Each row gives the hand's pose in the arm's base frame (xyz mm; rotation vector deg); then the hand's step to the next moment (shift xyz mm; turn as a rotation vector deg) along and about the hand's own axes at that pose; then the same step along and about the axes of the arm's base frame.
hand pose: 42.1 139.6 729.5 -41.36 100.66 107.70
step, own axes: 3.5 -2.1 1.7 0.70 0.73 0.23
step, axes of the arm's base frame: -1.4 1.8 -3.8 -1.02 0.16 0.10
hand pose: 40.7 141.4 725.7 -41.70 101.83 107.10
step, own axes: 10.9 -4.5 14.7 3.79 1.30 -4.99
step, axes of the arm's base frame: -6.2 14.6 -10.1 -3.39 -5.17 -1.63
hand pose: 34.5 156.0 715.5 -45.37 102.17 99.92
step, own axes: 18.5 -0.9 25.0 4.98 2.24 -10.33
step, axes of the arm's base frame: -13.1 24.0 -14.8 -4.71 -10.57 -1.63
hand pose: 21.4 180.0 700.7 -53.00 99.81 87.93
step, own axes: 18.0 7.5 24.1 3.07 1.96 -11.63
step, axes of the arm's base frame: -16.0 22.7 -13.7 -3.43 -11.69 -0.05
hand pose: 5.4 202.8 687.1 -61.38 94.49 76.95
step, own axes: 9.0 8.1 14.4 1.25 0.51 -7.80
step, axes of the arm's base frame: -10.3 13.7 -7.8 -1.25 -7.81 0.42
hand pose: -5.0 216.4 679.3 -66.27 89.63 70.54
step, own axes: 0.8 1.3 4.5 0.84 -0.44 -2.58
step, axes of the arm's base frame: -1.2 4.4 -1.3 0.07 -2.72 -0.41
